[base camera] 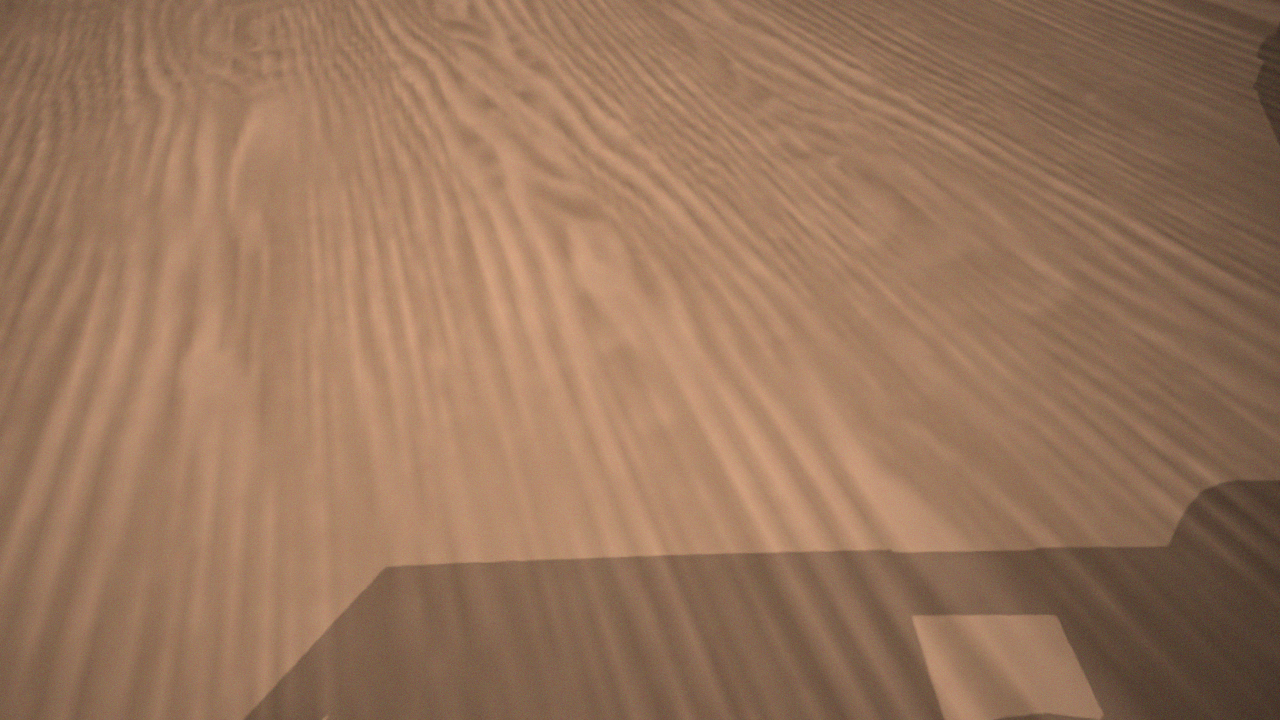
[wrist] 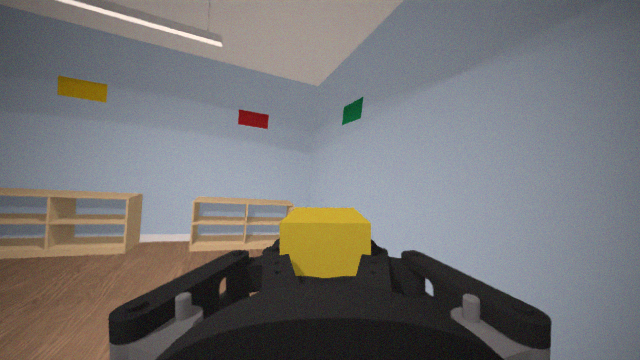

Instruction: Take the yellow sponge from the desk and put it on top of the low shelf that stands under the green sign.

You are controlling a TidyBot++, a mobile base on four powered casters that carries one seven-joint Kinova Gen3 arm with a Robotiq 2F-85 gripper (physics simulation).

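Frame: origin at the arm's base, x left, y back, z up, level; millimetres.
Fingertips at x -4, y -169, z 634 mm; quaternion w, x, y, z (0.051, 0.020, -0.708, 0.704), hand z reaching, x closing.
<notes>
A point is followed by its place in that frame.
The yellow sponge [wrist: 325, 242] @[x 1, y -110, z 655 mm] is held at the lower middle of the wrist view. My gripper [wrist: 324, 244] @[x -4, y -169, z 634 mm] is shut on it, with a dark finger on either side. The green sign [wrist: 352, 111] @[x -334, y -2250, z 1356 mm] is on the right-hand blue wall, near the room corner, above and a little right of the sponge. The low shelf under the green sign cannot be made out clearly; the sponge and gripper cover that area. The desk does not show in either view.
A low wooden shelf [wrist: 242, 202] @[x 870, y -2739, z 213 mm] stands under the red sign [wrist: 253, 119] @[x 937, y -3125, z 1351 mm] on the far wall. Another wooden shelf [wrist: 133, 222] @[x 2015, y -2522, z -94 mm] stands farther left, below the yellow sign [wrist: 82, 89] @[x 2670, y -2534, z 1352 mm]. The base camera shows wooden floor [base camera: 537, 313] @[x 87, y -519, z -397 mm] with the robot's shadow across the bottom.
</notes>
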